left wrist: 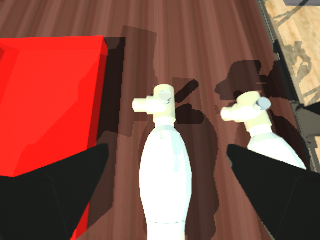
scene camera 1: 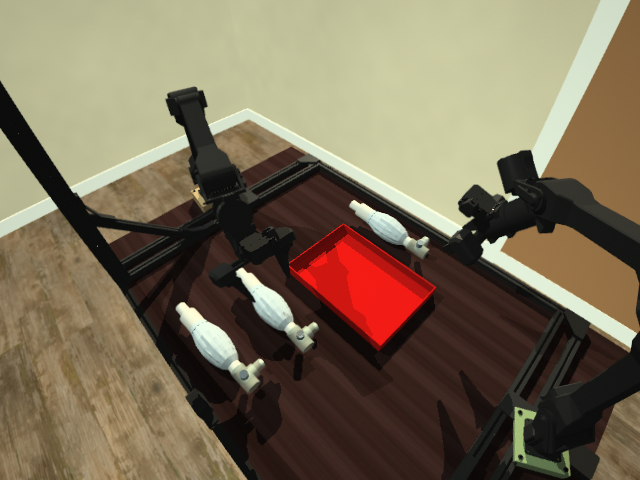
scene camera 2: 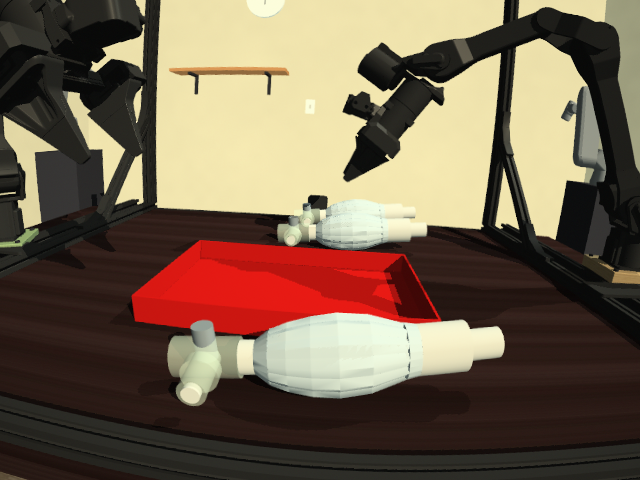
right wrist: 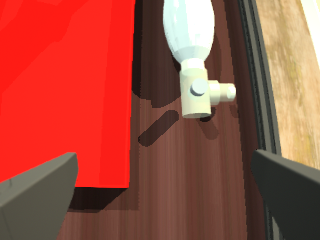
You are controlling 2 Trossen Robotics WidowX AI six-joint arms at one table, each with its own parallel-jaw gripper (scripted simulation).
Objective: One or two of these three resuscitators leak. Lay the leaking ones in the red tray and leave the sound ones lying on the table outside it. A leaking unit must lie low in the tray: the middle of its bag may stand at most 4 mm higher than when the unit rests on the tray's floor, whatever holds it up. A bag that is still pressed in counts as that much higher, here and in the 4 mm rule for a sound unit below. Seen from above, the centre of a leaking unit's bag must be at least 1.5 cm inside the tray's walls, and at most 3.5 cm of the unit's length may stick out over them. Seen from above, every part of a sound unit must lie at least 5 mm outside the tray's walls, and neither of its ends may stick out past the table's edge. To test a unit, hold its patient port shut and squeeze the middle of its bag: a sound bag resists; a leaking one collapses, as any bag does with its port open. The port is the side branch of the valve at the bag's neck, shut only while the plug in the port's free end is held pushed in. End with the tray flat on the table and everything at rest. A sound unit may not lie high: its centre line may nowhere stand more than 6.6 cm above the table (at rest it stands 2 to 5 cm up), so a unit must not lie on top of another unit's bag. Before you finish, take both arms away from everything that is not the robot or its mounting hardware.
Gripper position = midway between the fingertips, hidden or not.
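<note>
My left gripper appears in scene camera 2 and scene camera 1, as well as in the left wrist view: left gripper (scene camera 2: 344, 177) (scene camera 1: 272, 289) (left wrist: 167, 149). My right gripper (scene camera 2: 116, 157) (scene camera 1: 453, 238) is visible in the right wrist view too (right wrist: 166, 160). A red tray (scene camera 2: 273, 283) (scene camera 1: 353, 277) is present, visible as well in the left wrist view (left wrist: 55, 77) and in the right wrist view (right wrist: 71, 92).
</note>
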